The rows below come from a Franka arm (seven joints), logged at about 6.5 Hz.
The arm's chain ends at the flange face. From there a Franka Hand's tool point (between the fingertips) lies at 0.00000 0.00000 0.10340 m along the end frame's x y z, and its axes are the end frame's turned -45 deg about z.
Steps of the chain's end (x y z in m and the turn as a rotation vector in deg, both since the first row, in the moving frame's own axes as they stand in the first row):
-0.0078, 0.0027, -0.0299, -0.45, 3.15, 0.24
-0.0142, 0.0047, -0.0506, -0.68, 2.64, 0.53
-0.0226, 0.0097, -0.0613, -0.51, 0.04, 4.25
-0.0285, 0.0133, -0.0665, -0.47, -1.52, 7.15
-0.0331, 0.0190, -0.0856, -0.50, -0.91, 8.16
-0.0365, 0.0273, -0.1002, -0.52, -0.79, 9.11
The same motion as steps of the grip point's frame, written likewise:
-0.0040, 0.0010, -0.0301, -2.55, 1.91, 0.24
-0.0109, -0.0025, -0.0507, -2.35, 1.39, 0.53
-0.0235, -0.0084, -0.0613, -0.39, -0.33, 4.25
-0.0320, -0.0122, -0.0665, 0.74, -1.41, 7.15
-0.0386, -0.0106, -0.0856, 0.29, -1.00, 8.16
-0.0468, -0.0070, -0.1002, 0.19, -0.93, 9.11

